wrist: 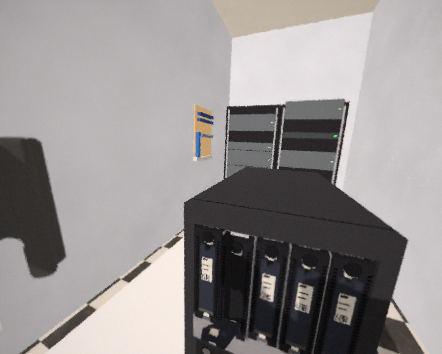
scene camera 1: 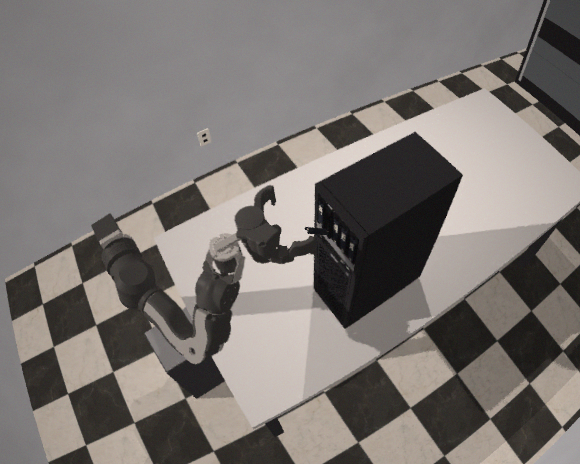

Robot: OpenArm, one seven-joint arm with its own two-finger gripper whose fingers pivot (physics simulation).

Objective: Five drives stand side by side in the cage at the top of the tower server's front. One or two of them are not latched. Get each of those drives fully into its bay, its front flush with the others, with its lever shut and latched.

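Note:
The black tower server (scene camera 1: 390,200) (wrist: 300,205) stands upright with five drives side by side in its top cage. The second drive from the left (wrist: 236,285) has its lever (scene camera 1: 315,230) (wrist: 219,334) swung out and down, sticking forward from the front. How deep that drive sits is hard to tell. The levers of the leftmost drive (wrist: 206,295), third drive (wrist: 267,307), fourth drive (wrist: 301,320) and rightmost drive (wrist: 345,325) look shut. My gripper (scene camera 1: 294,220) is open in front of the cage, one finger close to the tower's front below the lever; contact cannot be told.
The tower stands on a white table top (scene camera 1: 270,360) (wrist: 135,310). The arm's base (scene camera 1: 192,372) is at the table's near left end. In the wrist view, equipment racks (wrist: 281,145) stand behind the tower and an orange board (wrist: 204,145) hangs on the left wall.

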